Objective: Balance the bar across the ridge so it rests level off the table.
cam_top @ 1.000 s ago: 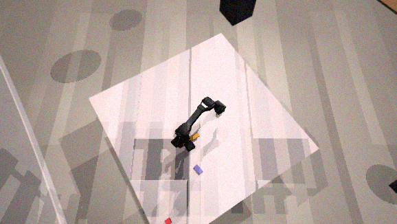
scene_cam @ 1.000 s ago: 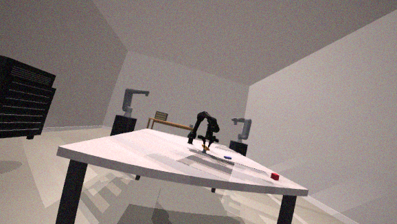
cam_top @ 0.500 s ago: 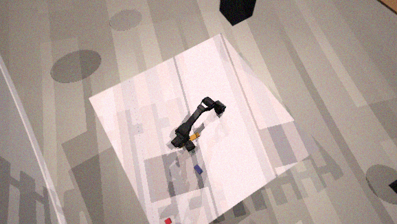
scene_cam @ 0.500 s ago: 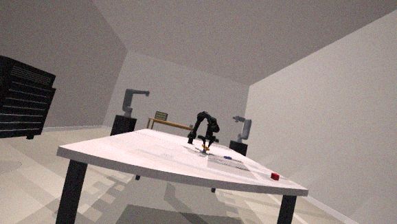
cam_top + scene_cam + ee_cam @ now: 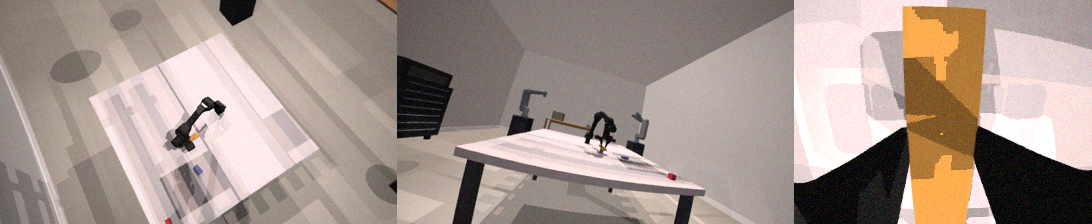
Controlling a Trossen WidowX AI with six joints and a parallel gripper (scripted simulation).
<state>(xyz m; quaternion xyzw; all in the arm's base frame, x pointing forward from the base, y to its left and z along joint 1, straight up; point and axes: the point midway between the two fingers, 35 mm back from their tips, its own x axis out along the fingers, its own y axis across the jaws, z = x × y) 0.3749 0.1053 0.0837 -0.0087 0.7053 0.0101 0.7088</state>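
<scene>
Now: the bar 30 mm behind my gripper tip. From my gripper tip the other things lie so: red block: 360 mm ahead, 390 mm to the left, 30 mm below; blue block: 20 mm ahead, 210 mm to the left, 40 mm below.
</scene>
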